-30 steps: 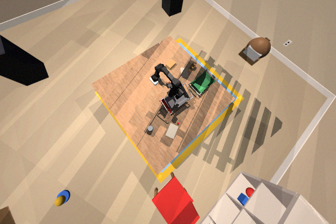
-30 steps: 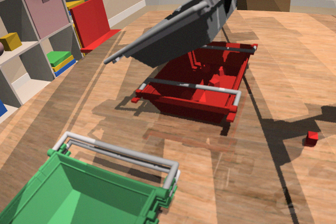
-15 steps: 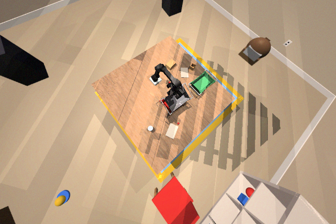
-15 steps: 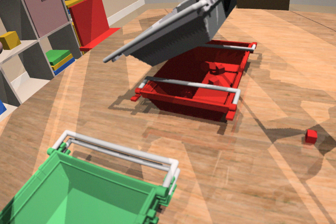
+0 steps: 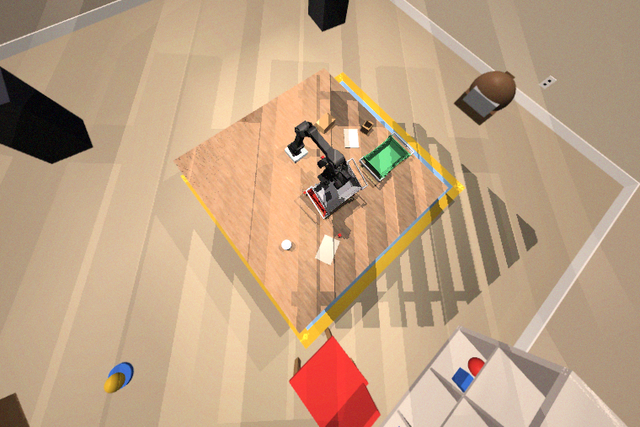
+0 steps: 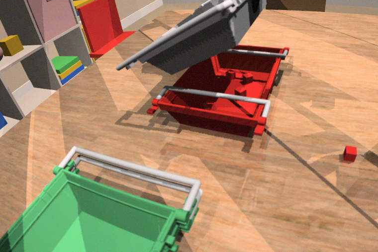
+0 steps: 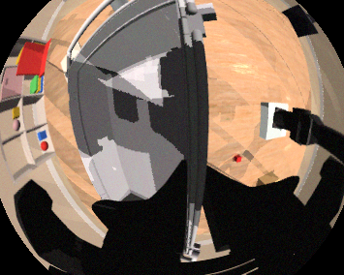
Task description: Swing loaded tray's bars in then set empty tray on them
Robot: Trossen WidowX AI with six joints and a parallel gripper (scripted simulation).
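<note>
The grey tray is 8 cm ahead of my gripper tip and 1 cm to the left of it. Round my gripper tip: grey cylinder (19 cm ahead, 40 cm to the right, 14 cm below).
</note>
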